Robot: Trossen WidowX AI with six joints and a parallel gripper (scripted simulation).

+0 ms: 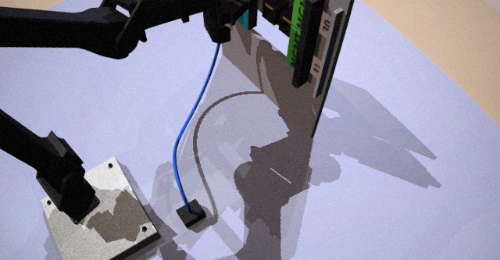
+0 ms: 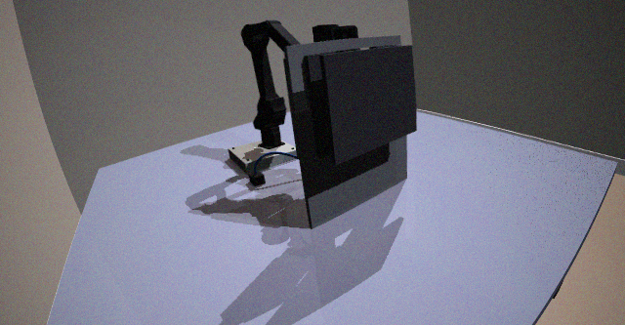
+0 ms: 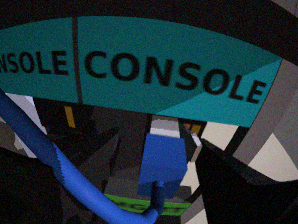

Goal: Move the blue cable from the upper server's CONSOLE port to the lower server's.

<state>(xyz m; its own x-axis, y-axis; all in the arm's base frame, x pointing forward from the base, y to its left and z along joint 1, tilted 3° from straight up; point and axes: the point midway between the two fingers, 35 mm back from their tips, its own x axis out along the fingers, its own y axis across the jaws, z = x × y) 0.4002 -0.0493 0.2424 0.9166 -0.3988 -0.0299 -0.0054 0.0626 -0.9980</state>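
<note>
Right now the blue plug is 1 cm above my gripper tip. Round my gripper tip: black anchor block (29 cm behind, 26 cm below, 11 cm to the right).
</note>
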